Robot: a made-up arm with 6 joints.
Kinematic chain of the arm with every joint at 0, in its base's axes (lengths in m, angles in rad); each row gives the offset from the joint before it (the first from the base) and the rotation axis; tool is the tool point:
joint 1: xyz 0 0 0.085 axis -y
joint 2: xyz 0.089 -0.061 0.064 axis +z
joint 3: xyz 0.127 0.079 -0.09 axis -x
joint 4: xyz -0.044 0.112 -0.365 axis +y
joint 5: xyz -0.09 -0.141 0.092 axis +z
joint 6: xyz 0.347 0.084 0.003 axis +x
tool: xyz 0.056 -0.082 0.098
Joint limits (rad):
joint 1: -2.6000..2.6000
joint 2: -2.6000..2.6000
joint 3: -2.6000..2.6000
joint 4: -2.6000..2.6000
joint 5: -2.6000..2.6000
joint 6: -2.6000..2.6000
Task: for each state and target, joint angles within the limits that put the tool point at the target. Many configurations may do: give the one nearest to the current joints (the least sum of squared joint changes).
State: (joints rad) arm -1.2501 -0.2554 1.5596 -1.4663 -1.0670 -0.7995
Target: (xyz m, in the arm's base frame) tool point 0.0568 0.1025 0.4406
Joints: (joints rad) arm -0.2969 -0.1311 2.2763 -1.6829 -1.0661 -0.8218
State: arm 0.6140 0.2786 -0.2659 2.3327 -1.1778 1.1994
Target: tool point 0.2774 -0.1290 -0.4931
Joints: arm 0.2119 0.2421 -0.3923 2.3399 -0.9337 1.1625
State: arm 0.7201 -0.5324 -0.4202 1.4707 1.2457 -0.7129
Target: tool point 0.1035 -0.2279 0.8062
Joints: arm 1.3842 -1.3430 -0.8419 1.6095 1.2190 -0.7398
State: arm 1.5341 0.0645 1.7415 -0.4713 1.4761 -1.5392
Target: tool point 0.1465 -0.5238 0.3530
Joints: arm 1.8655 0.6625 2.0207 -0.7389 1.4091 -1.6765
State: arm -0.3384 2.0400 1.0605 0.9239 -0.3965 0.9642
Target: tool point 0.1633 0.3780 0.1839
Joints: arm -0.3307 2.2412 1.2344 0.2048 -0.5870 0.7345
